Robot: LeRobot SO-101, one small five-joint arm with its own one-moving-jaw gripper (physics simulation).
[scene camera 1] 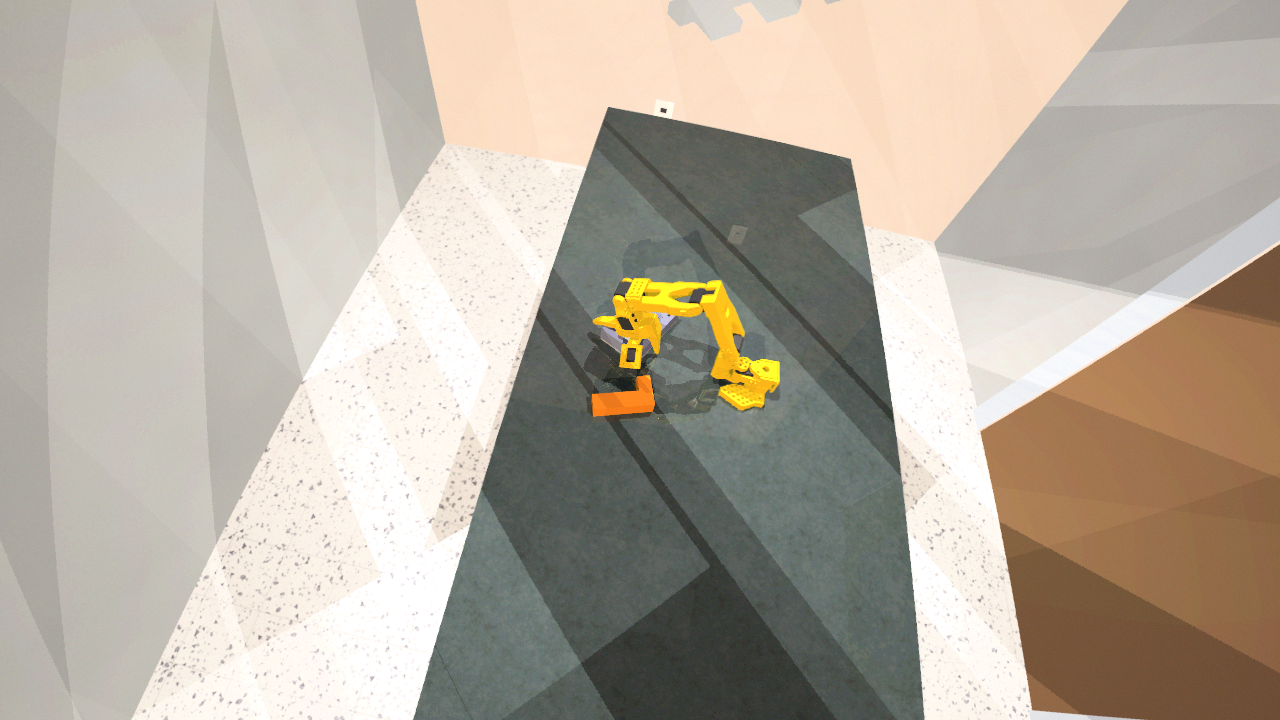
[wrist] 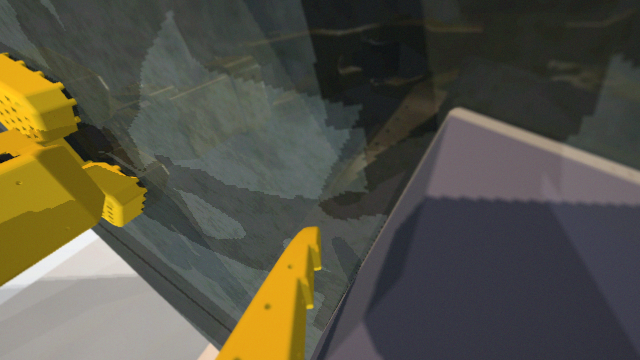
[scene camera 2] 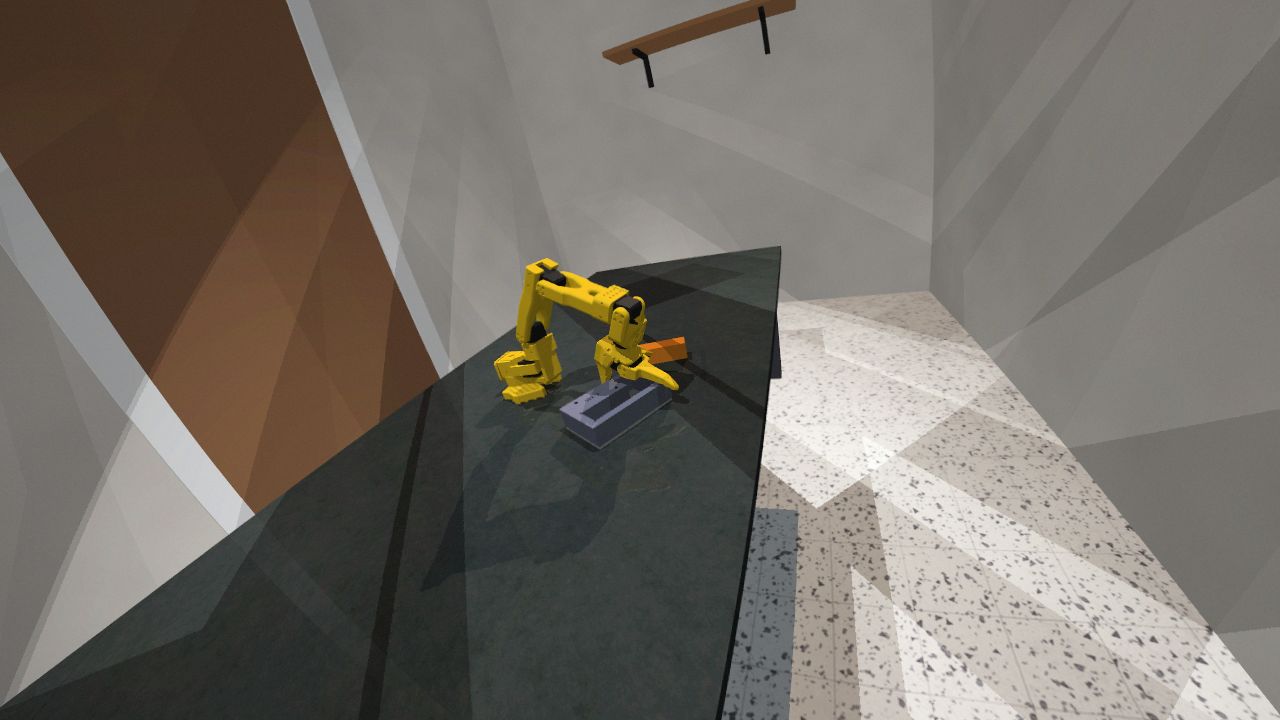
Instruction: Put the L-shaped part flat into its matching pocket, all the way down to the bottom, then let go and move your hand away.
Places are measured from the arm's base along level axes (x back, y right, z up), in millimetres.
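Pixels of known places: hand at its tool point: (scene camera 1: 655,351) (wrist: 320,242); arm's base at its link origin: (scene camera 1: 731,382) (wrist: 94,145) (scene camera 2: 542,387).
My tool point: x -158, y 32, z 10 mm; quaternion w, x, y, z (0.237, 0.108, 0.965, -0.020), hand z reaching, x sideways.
For each thing: its top centre in the pictures, then the offset to it from my tool point. Level surfaces: height alone.
- orange L-shaped part at its top centre: (scene camera 2: 654,348) (scene camera 1: 622,391) dx -50, dy -112, dz +19 mm
- grey-purple block at its top centre: (scene camera 2: 613,393) (scene camera 1: 641,319) dx -39, dy +51, dz +26 mm
- dark table at its surface level: dz -10 mm
The orange L-shaped part (scene camera 1: 622,403) (scene camera 2: 667,350) lies on the dark table, outside the block. In scene camera 2 my arm partly hides it. The grey-purple block (scene camera 2: 622,427) (wrist: 500,270) stands on the table with its recessed pocket facing up. In scene camera 1 it is mostly hidden behind the gripper. My gripper (scene camera 1: 612,342) (scene camera 2: 640,384) is fully open and empty, low over or beside the block, with its jaws spread apart. In the wrist view one notched jaw shows left of the block. The part does not show in the wrist view.
The yellow arm's base (scene camera 1: 750,385) (scene camera 2: 524,376) stands on the dark table (scene camera 1: 805,537) (scene camera 2: 537,626), to the right of the part in scene camera 1. The table's long edge (scene camera 2: 760,438) runs near the block and the part, with speckled floor beyond.
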